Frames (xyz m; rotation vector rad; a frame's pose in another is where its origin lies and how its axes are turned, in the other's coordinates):
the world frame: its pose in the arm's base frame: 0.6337 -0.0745 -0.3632 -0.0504 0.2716 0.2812
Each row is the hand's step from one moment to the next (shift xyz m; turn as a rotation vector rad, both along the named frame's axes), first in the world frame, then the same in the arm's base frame.
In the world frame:
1: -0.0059 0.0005 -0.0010 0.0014 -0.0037 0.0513
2: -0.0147 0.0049 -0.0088 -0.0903 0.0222 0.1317
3: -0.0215 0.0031 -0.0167 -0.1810 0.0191 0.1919
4: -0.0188 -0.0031 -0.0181 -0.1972 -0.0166 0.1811
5: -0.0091 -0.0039 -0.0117 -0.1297 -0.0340 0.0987
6: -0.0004 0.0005 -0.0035 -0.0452 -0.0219 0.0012
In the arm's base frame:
1: -0.0059 -0.0012 0.0006 0.0155 0.0013 0.0490
2: -0.0172 0.0000 -0.0045 -0.0558 0.0086 0.1510
3: -0.0251 -0.0042 -0.0103 -0.1233 -0.0134 0.2336
4: -0.0212 -0.0096 -0.0123 -0.1310 -0.0529 0.2280
5: -0.0103 -0.0072 -0.0087 -0.0849 -0.0587 0.1306
6: -0.0014 0.0001 -0.0033 -0.0353 -0.0330 0.0137

